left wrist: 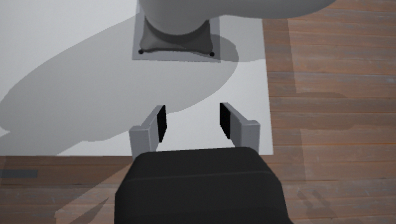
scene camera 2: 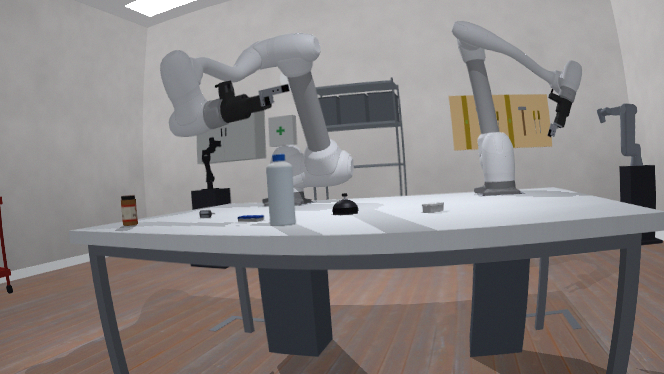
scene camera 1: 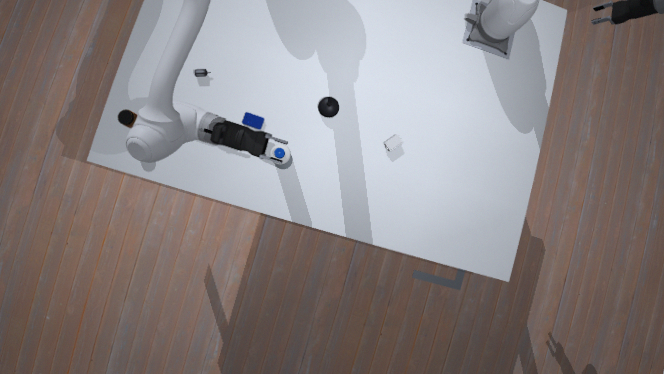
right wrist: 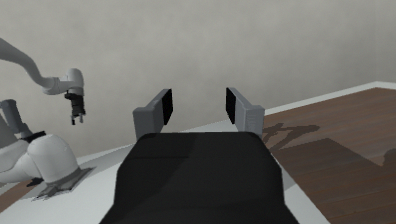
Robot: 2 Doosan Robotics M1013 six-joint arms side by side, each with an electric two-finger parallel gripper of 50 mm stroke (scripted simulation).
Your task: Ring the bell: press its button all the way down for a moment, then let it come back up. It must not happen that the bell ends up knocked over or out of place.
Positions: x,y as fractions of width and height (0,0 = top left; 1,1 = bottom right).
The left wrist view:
my left gripper: 0.49,0.52
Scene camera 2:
white bottle: 0.42,0.50
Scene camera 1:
my right gripper: 0.43,0.41
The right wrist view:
my right gripper: 0.50,0.44
